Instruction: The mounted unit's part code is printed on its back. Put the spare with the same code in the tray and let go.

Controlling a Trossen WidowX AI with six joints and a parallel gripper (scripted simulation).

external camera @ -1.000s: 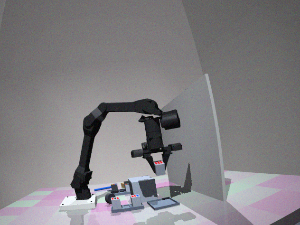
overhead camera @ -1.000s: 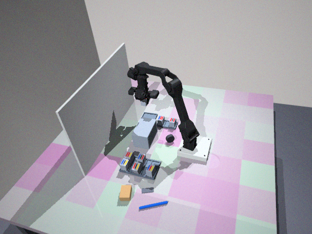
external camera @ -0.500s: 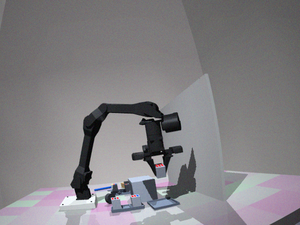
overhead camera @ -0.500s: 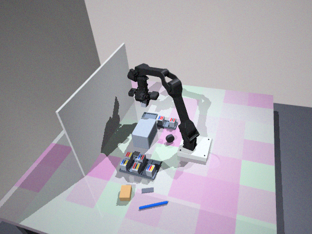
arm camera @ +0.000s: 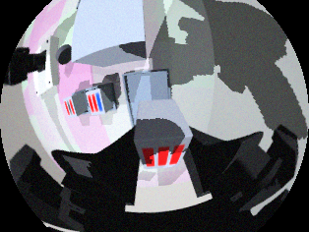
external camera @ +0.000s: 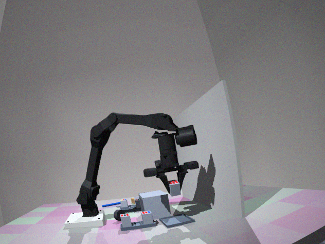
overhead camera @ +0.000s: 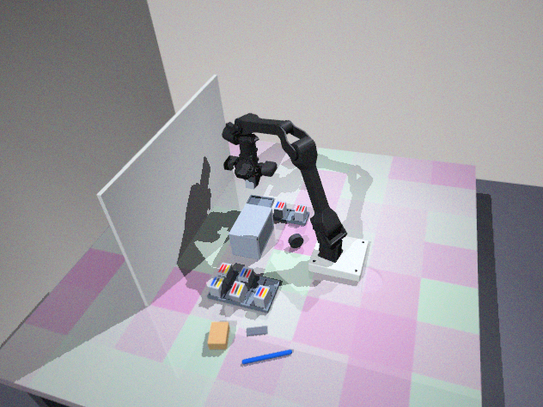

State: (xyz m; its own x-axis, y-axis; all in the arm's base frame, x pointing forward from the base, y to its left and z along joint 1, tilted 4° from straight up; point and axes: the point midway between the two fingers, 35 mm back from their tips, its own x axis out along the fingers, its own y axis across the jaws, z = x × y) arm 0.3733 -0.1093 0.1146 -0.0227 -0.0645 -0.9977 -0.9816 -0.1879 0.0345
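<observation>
Now: the dark tray 11 cm below my gripper tip and 1 cm behind it. Also, from my gripper tip: grey spare 3 cm above; tall white panel 20 cm to the left, 13 cm ahead, 11 cm above; mounted unit 17 cm to the left, 9 cm behind, 6 cm below.
</observation>
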